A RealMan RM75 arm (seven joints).
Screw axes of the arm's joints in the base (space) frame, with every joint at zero. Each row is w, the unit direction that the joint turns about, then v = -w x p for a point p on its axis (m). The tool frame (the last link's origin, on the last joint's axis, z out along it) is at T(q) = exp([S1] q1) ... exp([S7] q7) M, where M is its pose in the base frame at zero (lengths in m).
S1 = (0, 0, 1, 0, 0, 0)
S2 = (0, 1, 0, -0.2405, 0, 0)
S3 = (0, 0, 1, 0, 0, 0)
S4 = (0, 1, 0, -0.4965, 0, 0)
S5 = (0, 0, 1, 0, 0, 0)
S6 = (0, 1, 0, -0.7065, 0, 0)
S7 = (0, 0, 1, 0, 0, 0)
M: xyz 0 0 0.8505 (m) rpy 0 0 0 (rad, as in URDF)
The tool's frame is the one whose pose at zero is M.
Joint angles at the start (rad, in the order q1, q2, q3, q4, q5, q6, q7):
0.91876 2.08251 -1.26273 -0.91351 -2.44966 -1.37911 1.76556
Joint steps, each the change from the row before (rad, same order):
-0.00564 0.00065 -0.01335 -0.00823 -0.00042 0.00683 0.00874
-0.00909 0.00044 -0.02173 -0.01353 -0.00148 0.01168 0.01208
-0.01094 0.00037 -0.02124 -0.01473 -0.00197 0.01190 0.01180
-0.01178 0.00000 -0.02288 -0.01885 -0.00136 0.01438 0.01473
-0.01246 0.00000 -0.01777 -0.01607 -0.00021 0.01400 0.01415
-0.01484 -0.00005 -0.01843 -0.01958 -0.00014 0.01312 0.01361
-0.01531 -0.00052 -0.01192 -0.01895 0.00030 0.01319 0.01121
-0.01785 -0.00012 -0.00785 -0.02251 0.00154 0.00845 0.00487
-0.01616 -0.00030 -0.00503 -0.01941 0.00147 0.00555 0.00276
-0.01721 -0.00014 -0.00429 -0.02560 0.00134 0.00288 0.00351
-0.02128 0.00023 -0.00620 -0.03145 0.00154 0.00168 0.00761
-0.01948 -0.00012 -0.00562 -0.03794 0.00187 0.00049 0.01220
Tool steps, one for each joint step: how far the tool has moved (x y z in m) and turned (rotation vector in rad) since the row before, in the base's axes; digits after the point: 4 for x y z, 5 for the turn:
0.0001 -0.0004 -0.0008 0.00538 -0.00469 0.00147
0.0002 -0.0005 -0.0011 0.00923 -0.00855 0.00509
0.0007 -0.0007 -0.0010 0.01009 -0.00794 0.00466
-0.0002 -0.0004 -0.0006 0.01405 -0.00595 0.00635
0.0005 -0.0004 -0.0004 0.01435 -0.00158 0.00135
0.0006 -0.0007 -0.0002 0.01431 -0.00095 0.00268
0.0009 -0.0002 0.0008 0.01701 0.00324 0.00084
0.0010 -0.0008 0.0015 0.01416 0.00544 0.00354
0.0013 -0.0009 0.0016 0.01131 0.00496 0.00218
0.0003 -0.0011 0.0023 0.01226 0.00624 0.00451
0.0004 -0.0019 0.0025 0.01335 0.00765 0.00224
-0.0019 -0.0015 0.0035 0.01677 0.01058 0.00475

